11 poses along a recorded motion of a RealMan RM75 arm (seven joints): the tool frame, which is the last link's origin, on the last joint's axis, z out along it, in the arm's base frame.
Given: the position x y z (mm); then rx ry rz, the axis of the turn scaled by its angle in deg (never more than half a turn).
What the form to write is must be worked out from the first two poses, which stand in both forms.
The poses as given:
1: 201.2, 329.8, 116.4, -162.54, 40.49, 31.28
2: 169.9, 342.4, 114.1, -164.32, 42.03, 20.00
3: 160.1, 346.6, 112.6, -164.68, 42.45, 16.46
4: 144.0, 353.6, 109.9, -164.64, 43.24, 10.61
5: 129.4, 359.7, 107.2, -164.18, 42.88, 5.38
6: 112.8, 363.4, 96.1, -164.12, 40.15, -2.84
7: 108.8, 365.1, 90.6, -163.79, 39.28, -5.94
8: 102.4, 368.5, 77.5, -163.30, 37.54, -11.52
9: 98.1, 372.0, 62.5, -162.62, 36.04, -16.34
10: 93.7, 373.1, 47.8, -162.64, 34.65, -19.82
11: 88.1, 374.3, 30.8, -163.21, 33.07, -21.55
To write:
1: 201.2, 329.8, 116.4, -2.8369, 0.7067, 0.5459
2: 169.9, 342.4, 114.1, -2.8679, 0.7336, 0.3491
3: 160.1, 346.6, 112.6, -2.8742, 0.7409, 0.2873
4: 144.0, 353.6, 109.9, -2.8735, 0.7547, 0.1852
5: 129.4, 359.7, 107.2, -2.8655, 0.7484, 0.0939
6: 112.8, 363.4, 96.1, -2.8644, 0.7007, -0.0496
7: 108.8, 365.1, 90.6, -2.8587, 0.6856, -0.1037
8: 102.4, 368.5, 77.5, -2.8501, 0.6552, -0.2011
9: 98.1, 372.0, 62.5, -2.8383, 0.6290, -0.2852
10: 93.7, 373.1, 47.8, -2.8386, 0.6048, -0.3459
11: 88.1, 374.3, 30.8, -2.8486, 0.5772, -0.3761
